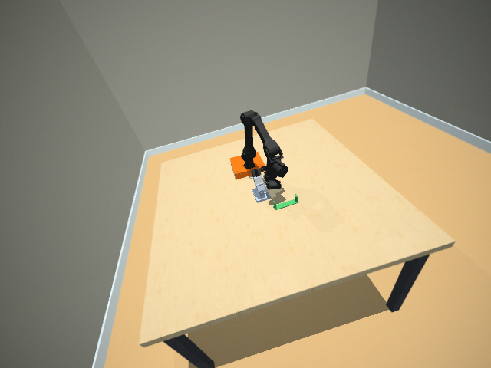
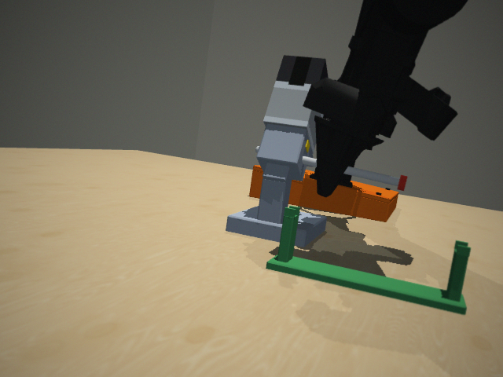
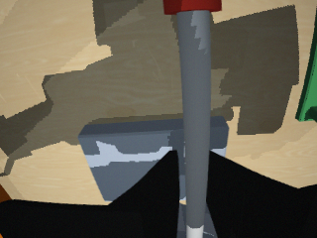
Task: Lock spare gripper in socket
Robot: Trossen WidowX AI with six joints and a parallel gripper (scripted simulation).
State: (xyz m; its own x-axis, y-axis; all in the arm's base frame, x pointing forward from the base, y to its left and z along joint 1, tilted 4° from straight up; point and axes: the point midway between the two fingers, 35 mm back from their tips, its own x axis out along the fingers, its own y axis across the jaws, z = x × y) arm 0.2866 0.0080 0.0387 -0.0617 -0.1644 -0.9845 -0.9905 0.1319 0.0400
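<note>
Right now the grey mount is 20 mm behind my gripper tip and 40 mm to the right of it. The rest, counted from my gripper tip: green rack 120 mm ahead, 40 mm to the left, 20 mm below; then spare gripper 30 mm behind, 40 mm to the right, 70 mm above.
</note>
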